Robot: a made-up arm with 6 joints.
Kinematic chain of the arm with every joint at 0, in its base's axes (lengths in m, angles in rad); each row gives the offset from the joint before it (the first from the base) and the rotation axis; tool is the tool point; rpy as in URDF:
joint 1: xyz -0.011 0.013 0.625 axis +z
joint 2: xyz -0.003 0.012 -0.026 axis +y
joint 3: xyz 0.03 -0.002 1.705 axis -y
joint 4: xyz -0.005 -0.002 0 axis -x
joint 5: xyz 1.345 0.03 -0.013 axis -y
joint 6: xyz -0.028 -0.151 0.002 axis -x
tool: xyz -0.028 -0.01 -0.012 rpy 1.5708 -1.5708 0
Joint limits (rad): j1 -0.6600..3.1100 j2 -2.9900..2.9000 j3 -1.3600..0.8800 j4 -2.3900..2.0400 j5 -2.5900..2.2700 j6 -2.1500..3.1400
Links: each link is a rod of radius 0.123 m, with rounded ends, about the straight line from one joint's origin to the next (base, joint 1, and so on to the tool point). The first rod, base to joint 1, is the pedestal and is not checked.
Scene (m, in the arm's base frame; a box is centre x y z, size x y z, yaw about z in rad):
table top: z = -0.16
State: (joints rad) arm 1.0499 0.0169 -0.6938 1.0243 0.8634 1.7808
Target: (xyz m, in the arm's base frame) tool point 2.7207 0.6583 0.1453
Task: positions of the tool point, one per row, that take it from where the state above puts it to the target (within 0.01 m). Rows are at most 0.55 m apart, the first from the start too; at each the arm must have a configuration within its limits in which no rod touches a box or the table.
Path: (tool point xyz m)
1: 0.9782 1.1470 1.4830
2: 1.3875 1.2811 1.3498
3: 1.8081 1.2953 1.1348
4: 2.1969 1.1864 0.8509
5: 2.5126 0.9657 0.5144
6: 2.7207 0.6584 0.1452

